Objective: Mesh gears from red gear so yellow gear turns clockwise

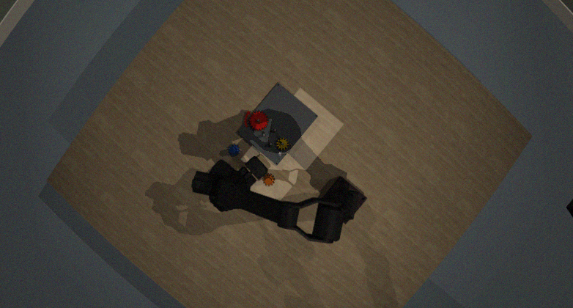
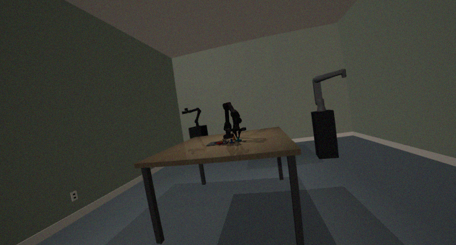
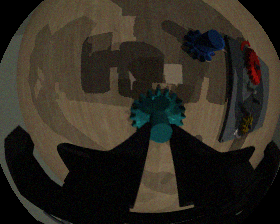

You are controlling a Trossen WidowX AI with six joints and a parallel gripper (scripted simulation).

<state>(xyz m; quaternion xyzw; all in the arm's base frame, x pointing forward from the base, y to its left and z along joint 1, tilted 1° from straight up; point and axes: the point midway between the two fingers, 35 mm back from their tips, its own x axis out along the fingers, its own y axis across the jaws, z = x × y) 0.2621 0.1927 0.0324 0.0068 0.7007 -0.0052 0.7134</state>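
Right now the grey board is 210 mm to the right of my gripper tip, 60 mm ahead of it and 20 mm below it. From my gripper tip the other things lie so: orange gear 60 mm to the right, 60 mm behind, 10 mm below; teal gear 10 mm below; blue gear 90 mm ahead, 40 mm to the right, 10 mm below.
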